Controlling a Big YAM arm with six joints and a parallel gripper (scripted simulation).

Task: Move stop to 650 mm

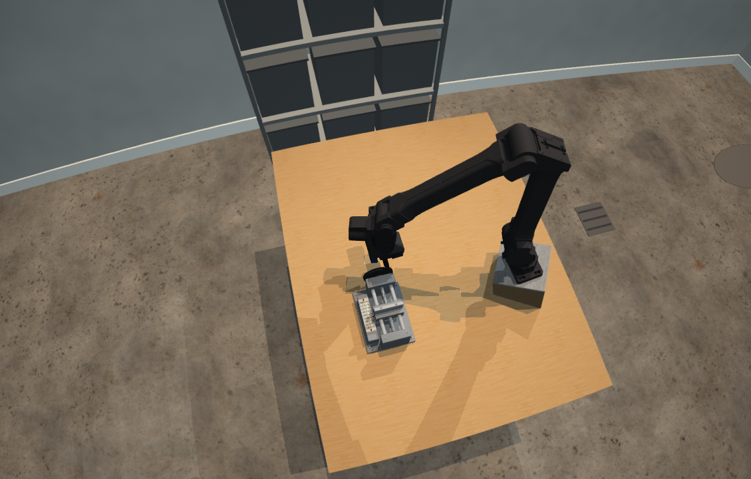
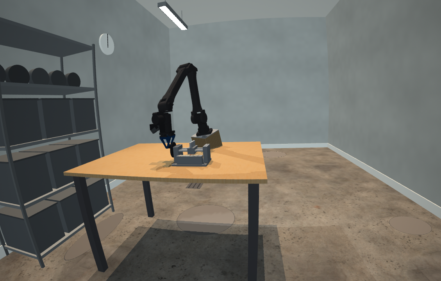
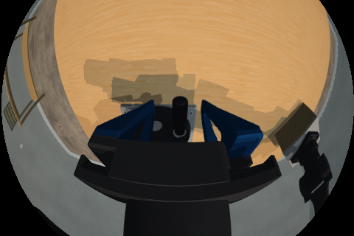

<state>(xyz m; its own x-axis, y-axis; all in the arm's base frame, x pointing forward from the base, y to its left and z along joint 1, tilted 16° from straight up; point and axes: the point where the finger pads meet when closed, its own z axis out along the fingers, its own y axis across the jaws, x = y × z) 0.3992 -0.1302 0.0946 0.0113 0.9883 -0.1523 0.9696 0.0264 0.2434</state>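
The handwheel handle is 10 mm to the left of my hand. The rest, counted from my hand: black handwheel: 10 mm ahead, 30 mm to the left, 10 mm below; then grey stop fixture: 40 mm ahead, 160 mm to the left.
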